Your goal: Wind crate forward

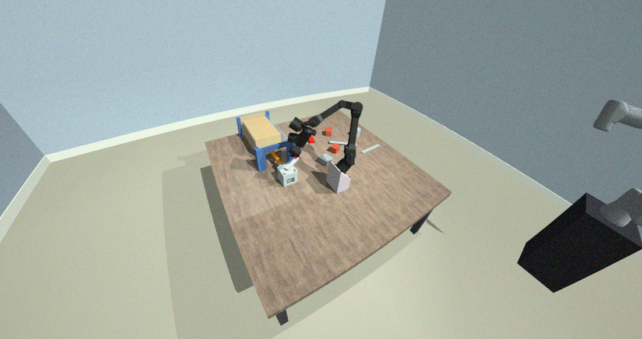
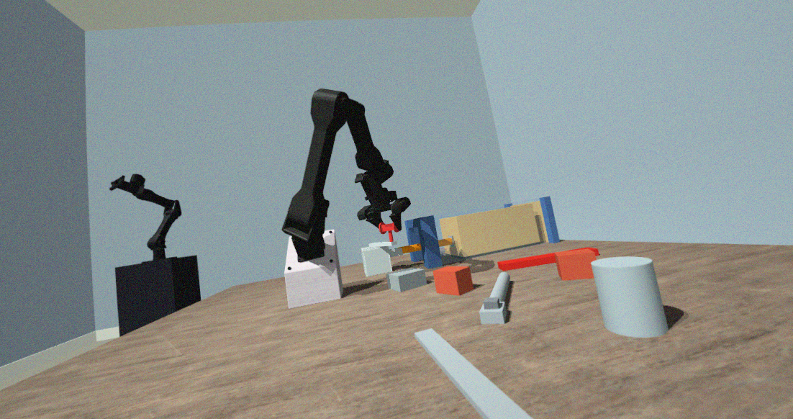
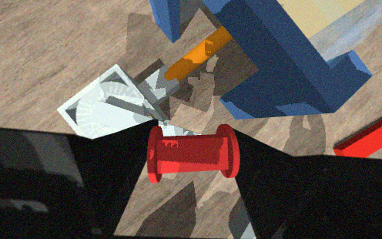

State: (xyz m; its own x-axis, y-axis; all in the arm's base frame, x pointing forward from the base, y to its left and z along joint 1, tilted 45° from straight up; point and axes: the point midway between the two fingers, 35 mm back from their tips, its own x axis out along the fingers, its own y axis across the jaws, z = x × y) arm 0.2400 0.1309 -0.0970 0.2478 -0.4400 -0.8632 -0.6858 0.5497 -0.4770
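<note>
The red knob lies 1 cm behind my gripper tip and 1 cm to the right of it. Also, from my gripper tip: blue steel frame 10 cm ahead, 7 cm to the left, 3 cm below; then winch handle 3 cm behind, 2 cm to the left, 3 cm below; then grey winch 8 cm behind, 7 cm to the left, 10 cm below.
</note>
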